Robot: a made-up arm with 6 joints.
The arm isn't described. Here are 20 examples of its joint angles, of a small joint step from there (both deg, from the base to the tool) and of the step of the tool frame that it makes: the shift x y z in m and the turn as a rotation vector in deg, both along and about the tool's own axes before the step.
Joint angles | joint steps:
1: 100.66 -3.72 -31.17 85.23 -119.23 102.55 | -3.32 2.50 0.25 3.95 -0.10 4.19
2: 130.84 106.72 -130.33 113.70 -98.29 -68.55 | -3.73 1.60 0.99 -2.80 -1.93 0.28
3: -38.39 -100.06 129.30 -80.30 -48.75 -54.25 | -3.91 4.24 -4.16 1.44 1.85 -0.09
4: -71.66 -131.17 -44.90 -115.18 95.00 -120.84 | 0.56 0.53 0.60 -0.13 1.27 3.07
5: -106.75 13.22 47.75 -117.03 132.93 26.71 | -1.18 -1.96 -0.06 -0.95 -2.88 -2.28
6: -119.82 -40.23 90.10 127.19 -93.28 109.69 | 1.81 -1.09 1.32 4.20 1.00 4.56
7: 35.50 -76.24 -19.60 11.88 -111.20 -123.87 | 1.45 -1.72 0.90 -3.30 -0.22 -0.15
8: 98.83 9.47 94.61 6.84 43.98 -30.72 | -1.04 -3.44 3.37 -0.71 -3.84 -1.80
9: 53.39 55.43 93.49 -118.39 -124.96 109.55 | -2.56 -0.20 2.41 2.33 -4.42 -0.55
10: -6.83 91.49 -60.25 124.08 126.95 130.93 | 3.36 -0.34 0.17 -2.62 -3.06 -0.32
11: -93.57 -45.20 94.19 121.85 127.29 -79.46 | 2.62 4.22 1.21 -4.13 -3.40 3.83
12: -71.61 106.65 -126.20 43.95 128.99 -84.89 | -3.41 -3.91 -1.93 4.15 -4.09 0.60
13: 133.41 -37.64 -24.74 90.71 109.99 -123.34 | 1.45 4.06 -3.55 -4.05 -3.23 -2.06
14: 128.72 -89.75 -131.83 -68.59 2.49 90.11 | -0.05 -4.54 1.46 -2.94 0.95 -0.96
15: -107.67 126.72 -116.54 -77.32 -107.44 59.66 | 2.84 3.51 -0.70 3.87 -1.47 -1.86
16: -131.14 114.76 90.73 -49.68 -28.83 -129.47 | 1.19 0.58 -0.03 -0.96 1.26 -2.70
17: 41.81 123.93 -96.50 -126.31 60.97 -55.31 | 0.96 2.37 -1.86 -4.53 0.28 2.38
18: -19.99 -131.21 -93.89 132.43 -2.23 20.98 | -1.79 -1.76 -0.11 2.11 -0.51 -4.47
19: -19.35 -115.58 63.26 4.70 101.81 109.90 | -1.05 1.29 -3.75 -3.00 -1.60 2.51
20: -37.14 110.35 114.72 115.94 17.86 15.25 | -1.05 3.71 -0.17 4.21 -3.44 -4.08
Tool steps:
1: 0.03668 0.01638 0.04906 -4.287 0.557 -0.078
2: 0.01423 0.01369 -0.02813 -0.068 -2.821 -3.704
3: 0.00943 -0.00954 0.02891 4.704 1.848 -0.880
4: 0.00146 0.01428 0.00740 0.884 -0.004 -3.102
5: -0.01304 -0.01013 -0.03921 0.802 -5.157 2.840
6: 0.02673 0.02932 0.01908 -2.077 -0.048 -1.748
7: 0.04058 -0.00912 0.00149 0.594 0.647 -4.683
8: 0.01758 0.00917 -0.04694 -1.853 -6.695 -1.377
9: 0.02271 -0.00603 0.00974 3.268 3.834 3.391
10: 0.00112 -0.00842 -0.01015 0.460 1.555 4.447
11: 0.00791 0.01737 -0.02413 -7.562 0.883 2.249
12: -0.00901 0.04634 -0.01188 -2.318 -0.097 -9.698
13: 0.00347 0.00011 0.00075 0.367 4.735 0.574
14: 0.01545 -0.02600 0.01915 -3.651 -0.157 3.539
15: 0.00892 -0.01823 -0.02003 4.064 -1.225 2.253
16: -0.01264 -0.01513 -0.00419 0.154 -1.410 3.521
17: 0.00334 -0.00398 -0.01470 -0.534 -2.968 2.615
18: -0.00119 -0.01544 -0.01188 -3.042 -1.967 2.583
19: -0.00033 -0.01173 -0.02167 -0.322 -2.269 -0.077
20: 0.01397 -0.01809 -0.06618 -0.463 -7.101 2.955
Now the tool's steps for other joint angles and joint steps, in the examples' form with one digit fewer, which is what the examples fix.
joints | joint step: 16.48 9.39 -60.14 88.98 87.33 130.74 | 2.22 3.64 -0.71 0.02 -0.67 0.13
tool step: 0.0147 0.0183 -0.0118 -0.80 -1.26 -3.82
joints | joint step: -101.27 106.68 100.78 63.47 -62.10 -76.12 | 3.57 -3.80 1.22 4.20 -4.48 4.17
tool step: -0.0093 0.0116 -0.0104 -5.17 6.52 -1.38
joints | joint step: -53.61 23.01 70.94 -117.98 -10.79 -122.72 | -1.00 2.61 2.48 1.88 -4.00 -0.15
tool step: -0.0057 0.0156 0.0223 0.85 3.34 1.75
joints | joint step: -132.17 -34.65 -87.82 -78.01 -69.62 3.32 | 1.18 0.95 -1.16 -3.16 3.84 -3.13
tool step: 0.0050 0.0304 0.0178 -1.09 3.23 0.39
